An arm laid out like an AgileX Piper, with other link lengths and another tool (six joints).
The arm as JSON. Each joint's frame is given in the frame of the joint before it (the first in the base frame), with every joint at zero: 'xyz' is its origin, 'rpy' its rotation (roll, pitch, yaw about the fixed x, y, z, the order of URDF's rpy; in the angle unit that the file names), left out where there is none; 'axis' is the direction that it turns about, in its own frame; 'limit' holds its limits. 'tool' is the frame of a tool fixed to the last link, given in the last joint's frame.
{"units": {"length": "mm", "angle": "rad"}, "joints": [
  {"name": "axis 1", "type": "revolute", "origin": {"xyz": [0.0, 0.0, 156.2], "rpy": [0.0, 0.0, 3.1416]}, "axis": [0.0, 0.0, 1.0], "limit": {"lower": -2.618, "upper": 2.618}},
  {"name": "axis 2", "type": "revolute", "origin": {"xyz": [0.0, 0.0, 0.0], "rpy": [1.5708, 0.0, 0.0]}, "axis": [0.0, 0.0, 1.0], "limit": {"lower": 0.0, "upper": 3.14}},
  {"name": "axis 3", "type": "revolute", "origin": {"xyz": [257.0, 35.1, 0.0], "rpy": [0.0, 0.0, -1.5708]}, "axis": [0.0, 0.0, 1.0], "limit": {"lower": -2.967, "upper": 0.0}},
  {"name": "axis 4", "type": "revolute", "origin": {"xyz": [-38.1, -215.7, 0.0], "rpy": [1.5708, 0.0, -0.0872]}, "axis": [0.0, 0.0, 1.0], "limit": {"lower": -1.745, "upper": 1.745}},
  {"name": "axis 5", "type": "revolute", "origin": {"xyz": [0.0, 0.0, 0.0], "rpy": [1.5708, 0.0, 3.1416]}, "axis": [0.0, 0.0, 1.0], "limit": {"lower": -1.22, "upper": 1.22}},
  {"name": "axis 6", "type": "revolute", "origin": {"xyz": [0.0, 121.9, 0.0], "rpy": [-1.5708, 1.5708, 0.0]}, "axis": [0.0, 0.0, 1.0], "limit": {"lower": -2.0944, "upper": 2.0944}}
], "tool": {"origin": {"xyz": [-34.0, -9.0, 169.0], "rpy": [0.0, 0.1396, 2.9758]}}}
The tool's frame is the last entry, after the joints.
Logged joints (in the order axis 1, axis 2, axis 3, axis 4, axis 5, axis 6), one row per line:
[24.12, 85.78, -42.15, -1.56, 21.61, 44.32]
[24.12, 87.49, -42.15, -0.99, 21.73, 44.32]
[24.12, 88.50, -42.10, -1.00, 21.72, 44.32]
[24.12, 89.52, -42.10, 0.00, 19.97, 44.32]
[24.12, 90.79, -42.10, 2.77, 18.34, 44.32]
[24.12, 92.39, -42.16, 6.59, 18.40, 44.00]
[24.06, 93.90, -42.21, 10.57, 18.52, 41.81]
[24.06, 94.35, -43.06, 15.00, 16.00, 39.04]
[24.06, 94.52, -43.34, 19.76, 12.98, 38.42]
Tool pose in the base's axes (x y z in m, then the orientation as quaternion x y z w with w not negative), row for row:
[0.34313, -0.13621, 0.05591, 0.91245, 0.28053, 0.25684, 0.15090]
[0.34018, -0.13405, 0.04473, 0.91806, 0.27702, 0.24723, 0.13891]
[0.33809, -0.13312, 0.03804, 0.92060, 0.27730, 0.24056, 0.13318]
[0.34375, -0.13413, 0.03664, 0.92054, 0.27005, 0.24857, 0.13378]
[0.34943, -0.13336, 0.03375, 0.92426, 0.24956, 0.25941, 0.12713]
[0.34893, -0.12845, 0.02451, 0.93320, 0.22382, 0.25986, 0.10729]
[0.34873, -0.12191, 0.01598, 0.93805, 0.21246, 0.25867, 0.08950]
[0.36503, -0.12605, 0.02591, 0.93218, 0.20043, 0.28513, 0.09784]
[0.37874, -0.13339, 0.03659, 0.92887, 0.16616, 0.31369, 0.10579]
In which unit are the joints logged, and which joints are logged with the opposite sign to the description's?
The joints are logged in degrees. Opposite sign: axis 1.
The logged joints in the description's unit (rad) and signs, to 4 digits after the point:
[-0.4210, 1.4971, -0.7357, -0.0272, 0.3772, 0.7735]
[-0.4210, 1.5270, -0.7357, -0.0173, 0.3793, 0.7735]
[-0.4210, 1.5446, -0.7348, -0.0175, 0.3791, 0.7735]
[-0.4210, 1.5624, -0.7348, 0.0000, 0.3485, 0.7735]
[-0.4210, 1.5846, -0.7348, 0.0483, 0.3201, 0.7735]
[-0.4210, 1.6125, -0.7358, 0.1150, 0.3211, 0.7679]
[-0.4199, 1.6389, -0.7367, 0.1845, 0.3232, 0.7297]
[-0.4199, 1.6467, -0.7515, 0.2618, 0.2793, 0.6814]
[-0.4199, 1.6497, -0.7564, 0.3449, 0.2265, 0.6706]

